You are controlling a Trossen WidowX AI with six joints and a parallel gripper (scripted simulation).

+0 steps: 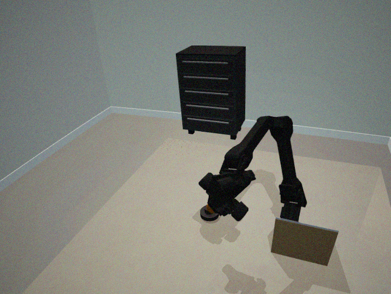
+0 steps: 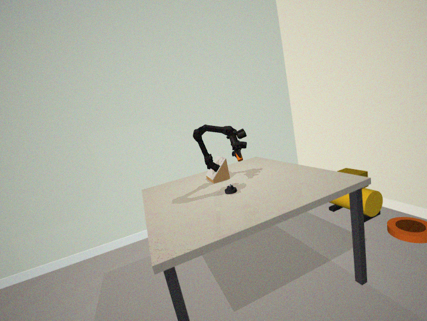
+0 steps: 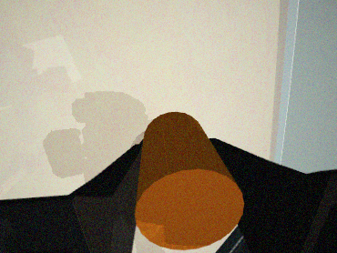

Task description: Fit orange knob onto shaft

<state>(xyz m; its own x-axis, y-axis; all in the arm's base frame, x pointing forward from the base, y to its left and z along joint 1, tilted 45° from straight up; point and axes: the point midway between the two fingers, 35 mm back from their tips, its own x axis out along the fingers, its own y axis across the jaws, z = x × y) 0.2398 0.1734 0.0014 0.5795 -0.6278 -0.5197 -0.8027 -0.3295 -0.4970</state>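
The orange knob is 30 mm above my gripper tip and 20 mm behind it. From my gripper tip the other things lie so: dark round pedestal 160 mm below, 140 mm to the right, 80 mm ahead.
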